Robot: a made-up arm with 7 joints. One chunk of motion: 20 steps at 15 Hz.
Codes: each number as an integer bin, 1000 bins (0 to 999) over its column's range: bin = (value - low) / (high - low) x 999, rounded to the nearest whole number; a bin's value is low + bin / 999 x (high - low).
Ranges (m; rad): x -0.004..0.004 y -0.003..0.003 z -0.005..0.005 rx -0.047..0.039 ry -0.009..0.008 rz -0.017..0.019
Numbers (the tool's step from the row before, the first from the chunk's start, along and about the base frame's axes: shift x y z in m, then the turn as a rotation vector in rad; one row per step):
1: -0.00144 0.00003 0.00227 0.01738 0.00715 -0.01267
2: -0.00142 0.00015 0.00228 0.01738 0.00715 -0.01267
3: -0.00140 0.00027 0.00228 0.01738 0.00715 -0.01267
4: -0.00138 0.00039 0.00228 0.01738 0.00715 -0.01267
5: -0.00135 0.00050 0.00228 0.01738 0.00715 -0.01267
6: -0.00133 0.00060 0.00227 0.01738 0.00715 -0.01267
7: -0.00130 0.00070 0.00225 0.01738 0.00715 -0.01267
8: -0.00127 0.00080 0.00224 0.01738 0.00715 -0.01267
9: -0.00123 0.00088 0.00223 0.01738 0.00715 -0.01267
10: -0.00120 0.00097 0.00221 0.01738 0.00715 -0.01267
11: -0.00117 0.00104 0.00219 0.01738 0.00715 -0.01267
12: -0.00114 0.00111 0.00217 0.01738 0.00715 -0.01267
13: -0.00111 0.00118 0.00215 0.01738 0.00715 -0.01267
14: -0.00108 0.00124 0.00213 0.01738 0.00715 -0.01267
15: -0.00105 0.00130 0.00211 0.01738 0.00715 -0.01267
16: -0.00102 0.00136 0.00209 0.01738 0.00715 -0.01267
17: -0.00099 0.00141 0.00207 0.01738 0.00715 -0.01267
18: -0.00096 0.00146 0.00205 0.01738 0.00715 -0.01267
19: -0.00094 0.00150 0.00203 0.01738 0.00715 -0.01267
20: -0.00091 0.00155 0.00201 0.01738 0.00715 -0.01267
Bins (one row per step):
1: 320 504 726 748 949 120
2: 322 524 727 748 949 120
3: 325 544 727 748 949 120
4: 327 564 727 748 949 120
5: 331 583 727 748 949 120
6: 333 599 726 748 949 120
7: 337 616 724 748 949 120
8: 341 633 723 748 949 120
9: 346 646 722 748 949 120
10: 350 661 720 748 949 120
11: 353 673 718 748 949 120
12: 357 684 716 748 949 120
13: 361 696 714 748 949 120
14: 365 706 712 748 949 120
15: 368 716 710 748 949 120
16: 372 726 708 748 949 120
17: 376 734 706 748 949 120
18: 380 743 704 748 949 120
19: 382 749 702 748 949 120
20: 386 758 700 748 949 120

